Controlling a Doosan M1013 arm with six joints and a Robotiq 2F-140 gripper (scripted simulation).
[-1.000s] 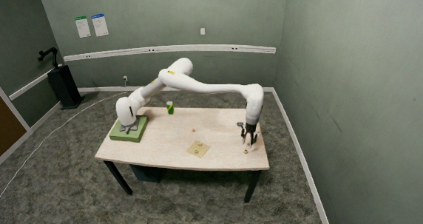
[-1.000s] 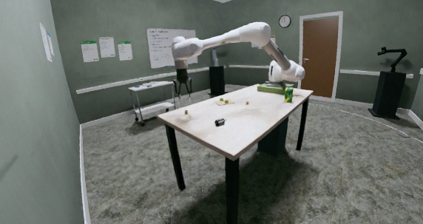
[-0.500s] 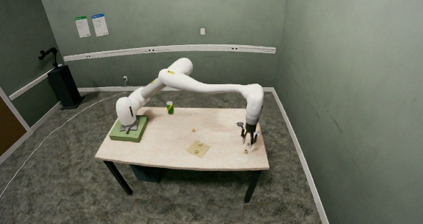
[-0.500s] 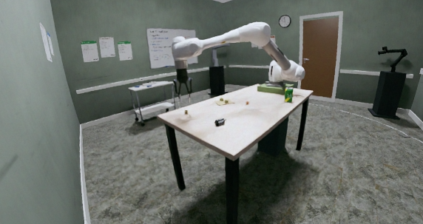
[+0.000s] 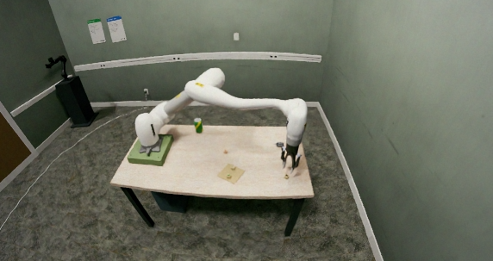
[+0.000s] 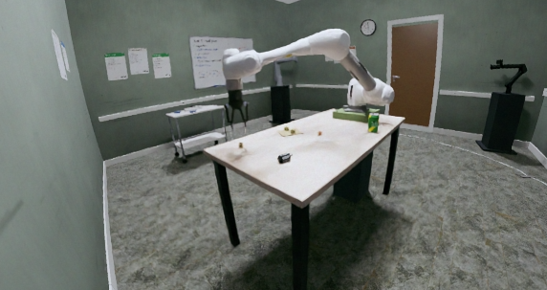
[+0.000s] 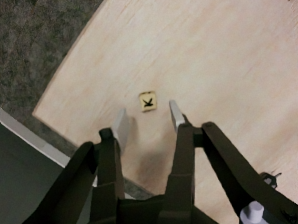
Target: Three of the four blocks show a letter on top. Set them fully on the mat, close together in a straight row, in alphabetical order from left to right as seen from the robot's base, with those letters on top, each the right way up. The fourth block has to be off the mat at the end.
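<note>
Right now my hand is 360 mm past the tan mat, 110 mm above it and 100 mm to the right of it. Round my hand: black object: 330 mm to the left, 90 mm below, 30 mm ahead; then can: 600 mm to the left, 600 mm behind, 50 mm below.
</note>
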